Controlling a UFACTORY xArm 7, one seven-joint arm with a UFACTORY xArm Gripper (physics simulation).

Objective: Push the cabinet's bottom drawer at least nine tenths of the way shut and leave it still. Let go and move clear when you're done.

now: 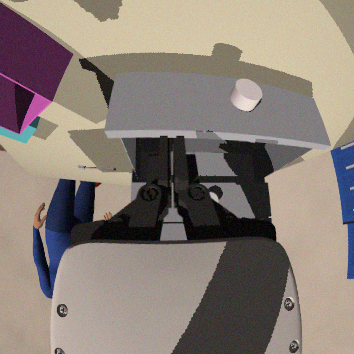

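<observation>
The drawer (210, 107) shows as a grey front panel with a round white knob (245, 93) on its outer face. It stands open, with its hollow inside showing below the panel's rim. My gripper (171, 151) is shut and empty. Its fingertips are over the drawer's inside, close to the inner side of the front panel; whether they touch it I cannot tell. The cabinet body is largely hidden behind the gripper and its housing, and a second small white knob (214, 196) partly shows beside the right finger.
A magenta open box (37, 57) is at the upper left, with a cyan block (22, 134) partly showing below it. The cream table top (170, 25) stretches beyond the drawer front. A figure in blue (59, 230) is at the lower left. A blue slatted object (345, 187) is at the right edge.
</observation>
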